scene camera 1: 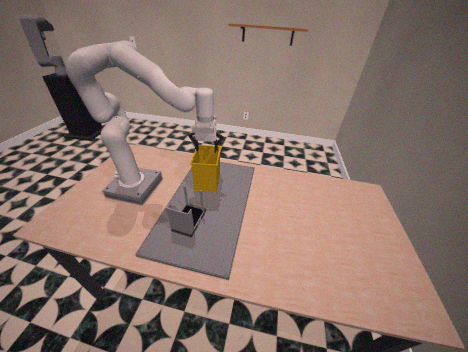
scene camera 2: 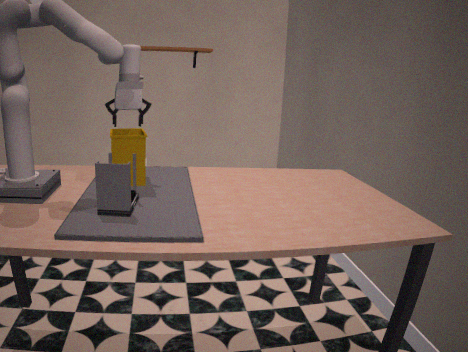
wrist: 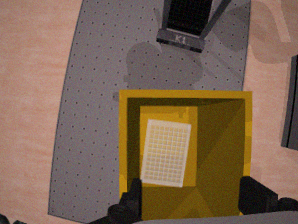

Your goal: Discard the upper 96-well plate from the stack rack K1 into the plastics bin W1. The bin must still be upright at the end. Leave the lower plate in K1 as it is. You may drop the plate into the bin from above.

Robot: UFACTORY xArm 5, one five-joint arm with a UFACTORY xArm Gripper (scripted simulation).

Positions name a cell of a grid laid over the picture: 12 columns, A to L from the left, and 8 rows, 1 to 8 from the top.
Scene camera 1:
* yellow plastics bin: F4
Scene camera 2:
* my gripper: D3
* yellow plastics bin: D4
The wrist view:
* my gripper: H7
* white 96-well plate: G5
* yellow plastics bin: I6
